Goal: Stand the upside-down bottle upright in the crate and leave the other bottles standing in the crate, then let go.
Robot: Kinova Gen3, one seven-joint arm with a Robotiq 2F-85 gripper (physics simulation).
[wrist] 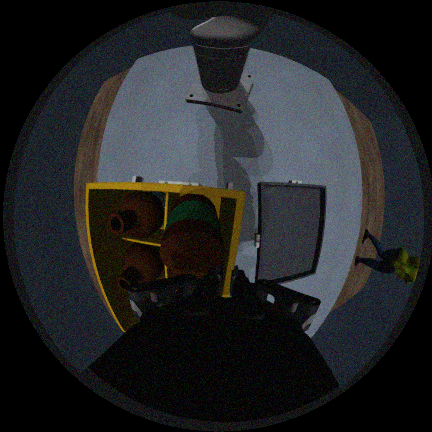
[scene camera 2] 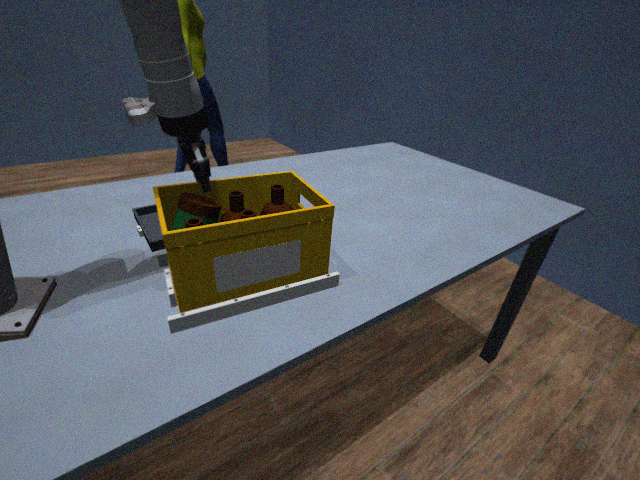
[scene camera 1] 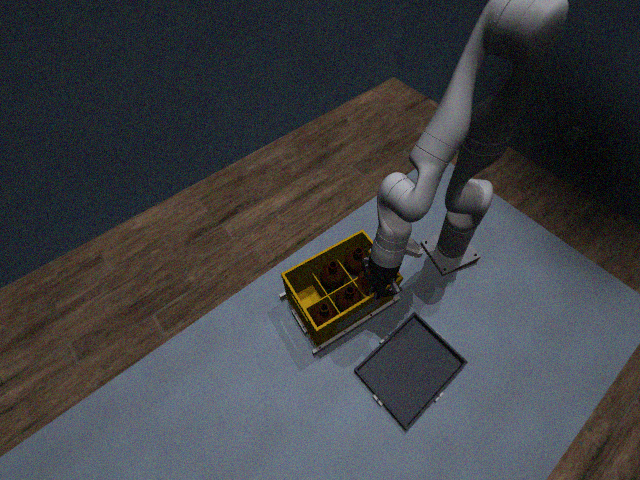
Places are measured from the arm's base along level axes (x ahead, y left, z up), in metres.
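Where they show: gripper, between the fingertips: [wrist: 226, 272] [scene camera 2: 206, 190] [scene camera 1: 374, 296]; arm's base, origin of its link: [wrist: 219, 80] [scene camera 1: 451, 245].
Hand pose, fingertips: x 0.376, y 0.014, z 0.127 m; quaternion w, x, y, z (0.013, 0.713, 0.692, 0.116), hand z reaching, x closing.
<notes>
Each offset is from my fingertips to the top centre of the thing. "*": to the spot under its first point.
The yellow crate @[dx +0.039, dy -0.093, dz +0.019 m] [scene camera 1: 330, 330] [scene camera 2: 191, 279] [wrist: 236, 240] has dividers. The upside-down bottle @[dx -0.047, dy -0.045, dz +0.013 m] [scene camera 2: 200, 205] [wrist: 192, 247] is in an end compartment on the robot-base side, tilted, with its brown base up and a green band below; its neck is hidden. Brown bottles with necks up stand in other compartments, such as one at the far end @[* dx +0.135, dy -0.041, dz +0.004 m] [scene camera 1: 324, 312] and one in the middle [scene camera 1: 332, 273]; two show in the wrist view [wrist: 137, 215] [wrist: 140, 265]. My gripper [scene camera 2: 205, 188] [wrist: 226, 272] is shut and empty, at rim height beside the tilted bottle's base, near the crate's end wall.
One far-end compartment @[* dx +0.109, dy -0.150, dz -0.148 m] [scene camera 1: 310, 297] holds no bottle. White rails @[dx +0.032, dy -0.192, dz -0.127 m] [scene camera 2: 253, 302] border the crate's foot. A dark shallow tray @[dx +0.003, dy +0.184, dz -0.131 m] [scene camera 1: 436, 396] [wrist: 322, 225] lies beside the crate. The robot's base plate [scene camera 1: 465, 260] is near the crate. A person [scene camera 2: 192, 36] [wrist: 406, 265] is beyond the table.
</notes>
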